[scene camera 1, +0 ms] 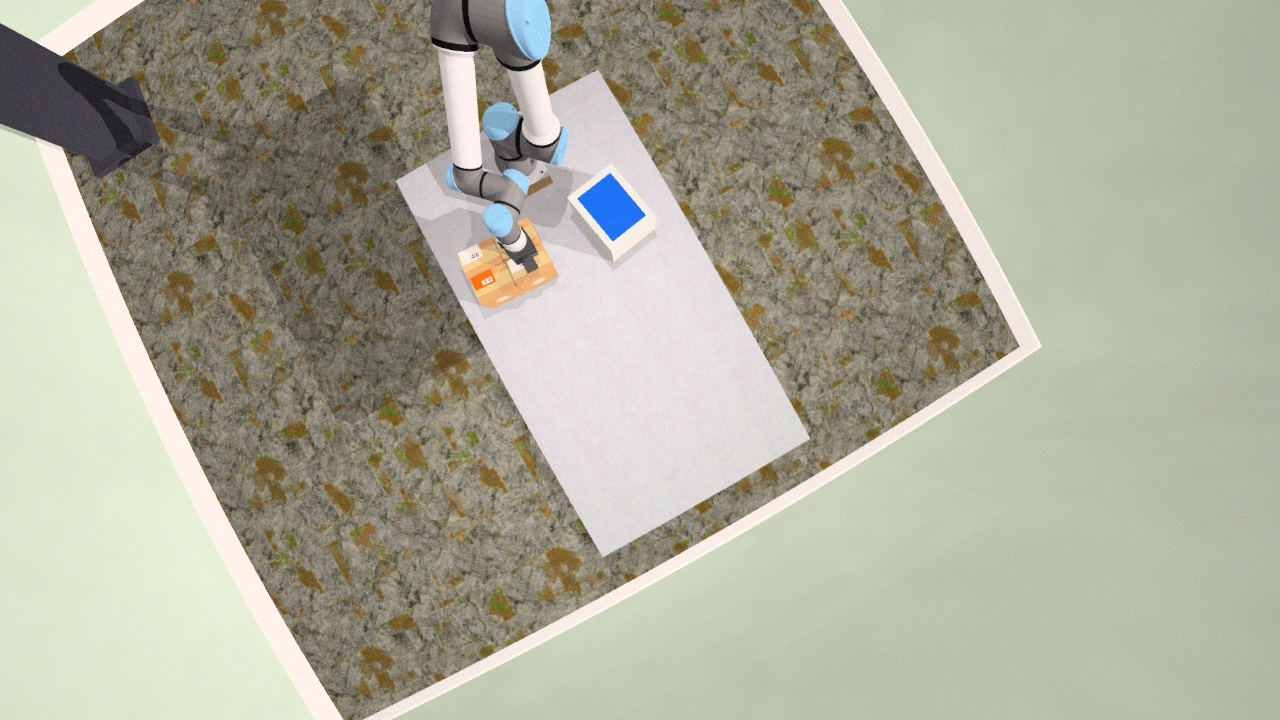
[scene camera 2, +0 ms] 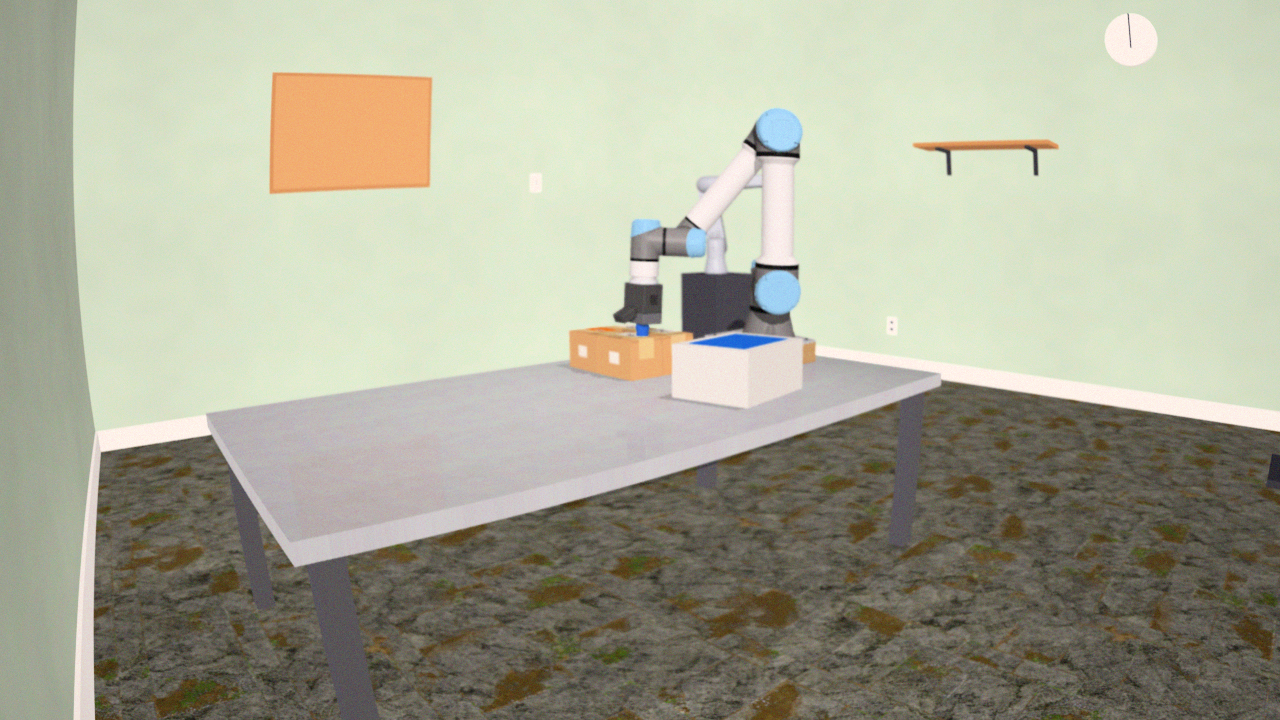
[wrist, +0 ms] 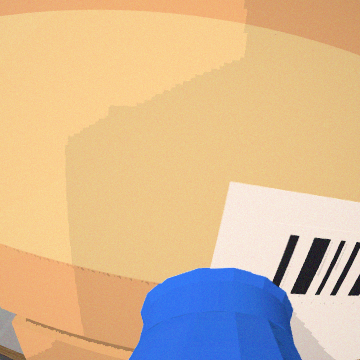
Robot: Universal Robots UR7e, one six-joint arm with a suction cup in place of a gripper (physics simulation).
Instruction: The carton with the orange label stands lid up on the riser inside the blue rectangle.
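Frame: origin at the arm's base, x ahead, y left, z up, level; metres.
Seen in the pictures: hand, its tool point: [wrist: 223, 278]; arm's base, origin of its link: [scene camera 1: 516, 159].
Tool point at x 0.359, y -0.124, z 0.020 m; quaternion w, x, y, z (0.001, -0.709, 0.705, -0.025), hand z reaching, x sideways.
Observation:
Offsets run from my tool point to a thing's top centre. "spot": to the spot under its first point. Level surfaces: height alone.
Two brown cartons stand side by side on the grey table {0.087 m down} [scene camera 1: 645, 376] [scene camera 2: 447, 447]. The left carton {0.027 m ahead, 0.155 m right, 0.014 m up} [scene camera 1: 487, 279] has an orange label on its lid. The right carton {0.032 m ahead, 0.010 m right, 0.014 m up} [scene camera 1: 540, 270] [wrist: 143, 161] has a white barcode label {spot: 0.026 m ahead, 0.005 m right, 0.014 m up} [wrist: 286, 221] on top. In the side view I cannot tell the two cartons {spot: 0.083 m ahead, 0.004 m left, 0.024 m down} [scene camera 2: 617, 353] apart. My suction cup [scene camera 1: 525, 262] [scene camera 2: 642, 330] [wrist: 218, 311] sits down on the right carton's lid, beside the barcode label. The white riser {0.009 m back, 0.344 m left, 0.033 m up} [scene camera 1: 626, 243] [scene camera 2: 733, 376] with the blue rectangle {0.009 m back, 0.344 m left, 0.033 m up} [scene camera 1: 610, 206] [scene camera 2: 737, 340] on top stands to the right of the cartons, with nothing on it.
The arm's dark base block [scene camera 2: 713, 305] stands behind the riser at the table's far end. A small brown block [scene camera 1: 539, 182] lies near the arm's foot. The table's edges drop to a mottled floor.

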